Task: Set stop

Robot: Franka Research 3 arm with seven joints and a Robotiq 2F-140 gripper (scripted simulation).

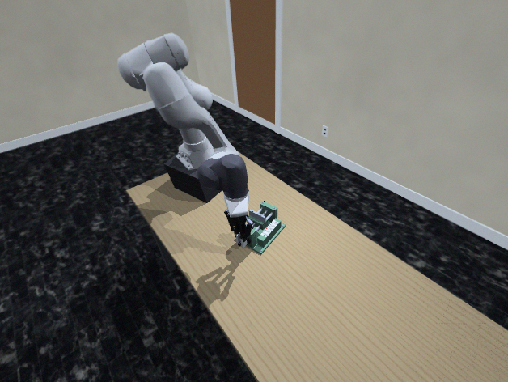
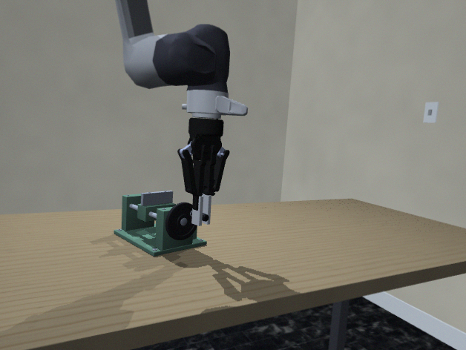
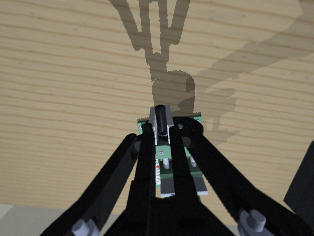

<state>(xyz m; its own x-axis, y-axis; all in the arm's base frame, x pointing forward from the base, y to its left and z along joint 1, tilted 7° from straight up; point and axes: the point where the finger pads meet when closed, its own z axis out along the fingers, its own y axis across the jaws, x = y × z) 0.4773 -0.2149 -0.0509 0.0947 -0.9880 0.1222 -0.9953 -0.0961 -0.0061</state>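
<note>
Right now the stop block is 3 cm behind my hand, 14 cm to the left of it and 2 cm below it. The rest, counted from my hand: black handwheel 1 cm behind, 2 cm to the left, 2 cm below.
</note>
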